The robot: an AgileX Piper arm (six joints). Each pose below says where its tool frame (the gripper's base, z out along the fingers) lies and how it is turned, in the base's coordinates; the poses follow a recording.
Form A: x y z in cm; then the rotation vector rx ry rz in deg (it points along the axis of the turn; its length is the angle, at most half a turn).
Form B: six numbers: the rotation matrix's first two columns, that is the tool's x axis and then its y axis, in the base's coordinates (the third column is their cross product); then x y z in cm. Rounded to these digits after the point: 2 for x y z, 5 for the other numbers.
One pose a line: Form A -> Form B
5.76, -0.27, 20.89, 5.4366, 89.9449, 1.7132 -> 0.00146, 0.07934, -0.99685, 0.04132, 0.99599, 0.07934, 5.76, -0.27, 20.89
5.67, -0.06, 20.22, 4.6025, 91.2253, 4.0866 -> -0.02241, 0.09616, -0.99511, 0.00680, 0.99536, 0.09603, 5.67, -0.06, 20.22
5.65, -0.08, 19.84, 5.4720, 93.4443, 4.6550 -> -0.06125, 0.11156, -0.99187, 0.01243, 0.99374, 0.11100, 5.65, -0.08, 19.84
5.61, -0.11, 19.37, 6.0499, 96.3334, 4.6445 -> -0.11117, 0.11736, -0.98685, 0.02188, 0.99305, 0.11563, 5.61, -0.11, 19.37
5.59, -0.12, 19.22, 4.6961, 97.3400, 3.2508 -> -0.12803, 0.08741, -0.98791, 0.02131, 0.99612, 0.08538, 5.59, -0.12, 19.22
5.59, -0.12, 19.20, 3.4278, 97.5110, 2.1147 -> -0.13076, 0.06121, -0.98952, 0.01825, 0.99807, 0.05933, 5.59, -0.12, 19.20
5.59, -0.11, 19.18, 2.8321, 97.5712, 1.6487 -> -0.13176, 0.04958, -0.99004, 0.01610, 0.99872, 0.04787, 5.59, -0.11, 19.18
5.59, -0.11, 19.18, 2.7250, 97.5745, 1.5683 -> -0.13181, 0.04752, -0.99014, 0.01568, 0.99883, 0.04585, 5.59, -0.11, 19.18
